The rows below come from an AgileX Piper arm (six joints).
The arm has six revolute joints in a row. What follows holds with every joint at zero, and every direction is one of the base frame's.
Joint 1 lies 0.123 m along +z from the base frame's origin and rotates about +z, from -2.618 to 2.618 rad.
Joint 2 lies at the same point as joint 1 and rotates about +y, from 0 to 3.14 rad.
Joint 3 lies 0.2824 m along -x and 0.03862 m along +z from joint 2 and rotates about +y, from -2.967 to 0 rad.
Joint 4 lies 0.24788 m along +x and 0.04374 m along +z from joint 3 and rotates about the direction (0.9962, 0, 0.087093), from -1.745 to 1.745 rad.
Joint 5 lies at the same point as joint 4 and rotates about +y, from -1.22 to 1.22 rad.
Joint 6 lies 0.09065 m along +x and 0.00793 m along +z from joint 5 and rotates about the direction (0.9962, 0, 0.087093), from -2.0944 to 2.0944 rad.
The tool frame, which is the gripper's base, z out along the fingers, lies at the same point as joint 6; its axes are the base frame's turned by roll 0, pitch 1.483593 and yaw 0 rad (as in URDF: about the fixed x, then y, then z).
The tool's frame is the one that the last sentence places.
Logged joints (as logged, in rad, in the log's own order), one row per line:
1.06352, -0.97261, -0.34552, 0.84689, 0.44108, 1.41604
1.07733, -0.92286, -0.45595, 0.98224, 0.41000, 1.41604
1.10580, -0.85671, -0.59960, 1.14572, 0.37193, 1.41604
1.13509, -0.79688, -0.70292, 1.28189, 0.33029, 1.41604
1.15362, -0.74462, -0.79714, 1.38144, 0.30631, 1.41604
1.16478, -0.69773, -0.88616, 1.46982, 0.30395, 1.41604
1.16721, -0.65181, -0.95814, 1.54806, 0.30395, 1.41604
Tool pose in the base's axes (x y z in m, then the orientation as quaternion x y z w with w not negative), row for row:
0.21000, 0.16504, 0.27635, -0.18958, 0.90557, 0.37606, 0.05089
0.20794, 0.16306, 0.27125, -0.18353, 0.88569, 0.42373, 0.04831
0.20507, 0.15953, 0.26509, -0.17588, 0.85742, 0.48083, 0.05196
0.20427, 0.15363, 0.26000, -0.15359, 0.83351, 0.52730, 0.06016
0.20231, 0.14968, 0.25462, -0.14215, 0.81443, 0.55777, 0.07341
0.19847, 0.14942, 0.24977, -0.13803, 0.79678, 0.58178, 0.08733
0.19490, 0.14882, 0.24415, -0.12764, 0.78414, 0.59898, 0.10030
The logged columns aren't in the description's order. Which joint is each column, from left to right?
Columns, left to right: joint 5, joint 3, joint 6, joint 4, joint 1, joint 2.
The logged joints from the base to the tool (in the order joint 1, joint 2, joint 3, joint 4, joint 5, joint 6), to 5 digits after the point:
0.44108, 1.41604, -0.97261, 0.84689, 1.06352, -0.34552
0.41000, 1.41604, -0.92286, 0.98224, 1.07733, -0.45595
0.37193, 1.41604, -0.85671, 1.14572, 1.10580, -0.59960
0.33029, 1.41604, -0.79688, 1.28189, 1.13509, -0.70292
0.30631, 1.41604, -0.74462, 1.38144, 1.15362, -0.79714
0.30395, 1.41604, -0.69773, 1.46982, 1.16478, -0.88616
0.30395, 1.41604, -0.65181, 1.54806, 1.16721, -0.95814

